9 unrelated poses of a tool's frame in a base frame.
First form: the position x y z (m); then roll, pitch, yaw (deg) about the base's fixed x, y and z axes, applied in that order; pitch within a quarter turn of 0, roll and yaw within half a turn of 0.
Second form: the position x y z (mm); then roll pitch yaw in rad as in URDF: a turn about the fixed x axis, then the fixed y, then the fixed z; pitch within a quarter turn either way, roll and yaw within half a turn. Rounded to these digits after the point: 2 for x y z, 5 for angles.
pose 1, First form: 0.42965 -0.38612 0.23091 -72.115 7.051 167.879
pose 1, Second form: 429.65 -386.12 230.91 -1.25864 0.12306 2.93004
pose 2, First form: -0.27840 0.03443 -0.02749 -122.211 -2.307 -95.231
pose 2, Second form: -278.40 34.43 -27.49 -2.13298 -0.04026 -1.66209
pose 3, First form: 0.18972 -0.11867 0.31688 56.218 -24.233 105.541
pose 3, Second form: 189.72 -118.67 316.88 0.98119 -0.42295 1.84204
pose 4, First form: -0.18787 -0.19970 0.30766 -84.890 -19.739 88.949
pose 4, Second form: -187.87 -199.70 307.66 -1.48161 -0.34451 1.55245
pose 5, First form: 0.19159 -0.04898 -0.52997 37.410 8.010 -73.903
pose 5, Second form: 191.59 -48.98 -529.97 0.65293 0.13980 -1.28985
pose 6, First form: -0.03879 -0.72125 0.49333 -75.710 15.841 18.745
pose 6, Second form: -38.79 -721.25 493.33 -1.32139 0.27648 0.32716
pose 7, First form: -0.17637 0.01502 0.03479 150.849 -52.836 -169.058
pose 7, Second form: -176.37 15.02 34.79 2.63281 -0.92216 -2.95062
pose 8, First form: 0.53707 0.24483 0.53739 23.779 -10.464 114.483
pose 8, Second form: 537.07 244.83 537.39 0.41502 -0.18263 1.99811
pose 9, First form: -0.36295 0.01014 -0.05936 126.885 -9.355 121.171
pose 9, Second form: -362.95 10.14 -59.36 2.21456 -0.16328 2.11483
